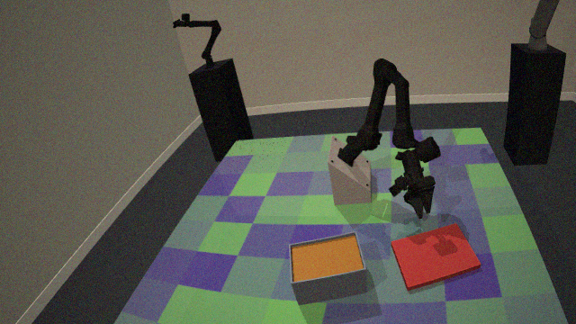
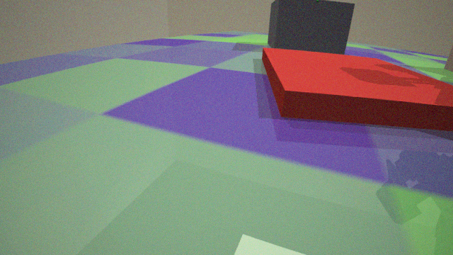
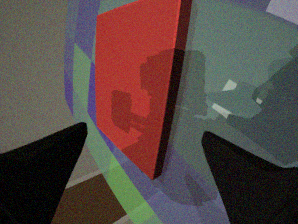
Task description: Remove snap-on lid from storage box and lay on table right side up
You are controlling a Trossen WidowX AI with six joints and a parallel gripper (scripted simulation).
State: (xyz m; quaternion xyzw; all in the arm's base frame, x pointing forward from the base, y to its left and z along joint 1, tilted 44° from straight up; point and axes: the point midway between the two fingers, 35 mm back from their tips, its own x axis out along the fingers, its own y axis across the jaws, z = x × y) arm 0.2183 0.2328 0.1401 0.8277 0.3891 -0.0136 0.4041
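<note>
Right now my gripper tip is 110 mm short of the red lid, 50 mm above it and 30 mm to the right of it. From my gripper tip the other things lie so: grey storage box 280 mm to the right, 200 mm ahead, 10 mm below.
</note>
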